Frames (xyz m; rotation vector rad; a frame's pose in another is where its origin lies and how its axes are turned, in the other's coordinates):
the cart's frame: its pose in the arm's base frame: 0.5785 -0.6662 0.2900 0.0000 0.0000 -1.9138
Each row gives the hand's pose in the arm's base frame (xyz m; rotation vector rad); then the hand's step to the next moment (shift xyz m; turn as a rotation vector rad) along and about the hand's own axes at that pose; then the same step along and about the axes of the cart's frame.
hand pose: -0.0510 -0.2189 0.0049 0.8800 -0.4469 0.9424
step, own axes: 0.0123 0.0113 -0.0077 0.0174 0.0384 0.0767
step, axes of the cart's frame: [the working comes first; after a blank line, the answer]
step, axes of the arm's base frame: -0.0032 0.0158 0.0089 -0.0205 -0.0422 0.0739

-0.0138 -0.0083 0.0089 0.0467 -0.0051 0.0739
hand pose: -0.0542 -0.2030 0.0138 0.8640 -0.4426 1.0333
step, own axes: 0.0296 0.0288 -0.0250 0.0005 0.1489 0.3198
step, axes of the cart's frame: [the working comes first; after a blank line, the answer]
step, axes of the arm's base frame: -0.0133 0.0432 0.0170 -0.1093 -0.2190 0.2540

-0.0362 -0.0270 0.0170 0.2430 -0.0293 0.2540
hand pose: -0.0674 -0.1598 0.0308 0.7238 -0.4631 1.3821
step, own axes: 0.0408 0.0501 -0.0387 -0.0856 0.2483 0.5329
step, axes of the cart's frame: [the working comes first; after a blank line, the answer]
step, axes of the arm's base frame: -0.0474 0.0577 0.0100 -0.1955 -0.4266 0.3643

-0.0384 -0.0640 0.0100 0.4675 -0.0406 0.3643
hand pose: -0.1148 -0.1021 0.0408 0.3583 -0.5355 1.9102
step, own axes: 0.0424 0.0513 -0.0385 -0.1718 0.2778 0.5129
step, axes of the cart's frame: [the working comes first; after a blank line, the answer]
step, axes of the arm's base frame: -0.0637 0.0365 -0.0227 -0.1895 -0.4939 0.2999

-0.0130 -0.0723 -0.0227 0.5288 -0.0124 0.2999
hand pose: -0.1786 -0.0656 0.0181 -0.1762 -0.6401 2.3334
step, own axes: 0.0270 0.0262 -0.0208 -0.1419 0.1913 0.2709
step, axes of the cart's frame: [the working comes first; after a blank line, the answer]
step, axes of the arm's base frame: -0.0296 0.0096 -0.0296 -0.0886 -0.3230 0.1338

0.0009 -0.0311 -0.0296 0.3340 0.0252 0.1338
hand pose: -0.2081 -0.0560 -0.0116 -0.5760 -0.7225 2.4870
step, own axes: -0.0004 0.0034 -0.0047 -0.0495 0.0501 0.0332
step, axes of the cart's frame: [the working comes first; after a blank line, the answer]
step, axes of the arm's base frame: 0.0016 -0.0010 -0.0055 0.0059 -0.0771 0.0091

0.0004 0.0018 -0.0055 0.0706 0.0315 0.0091
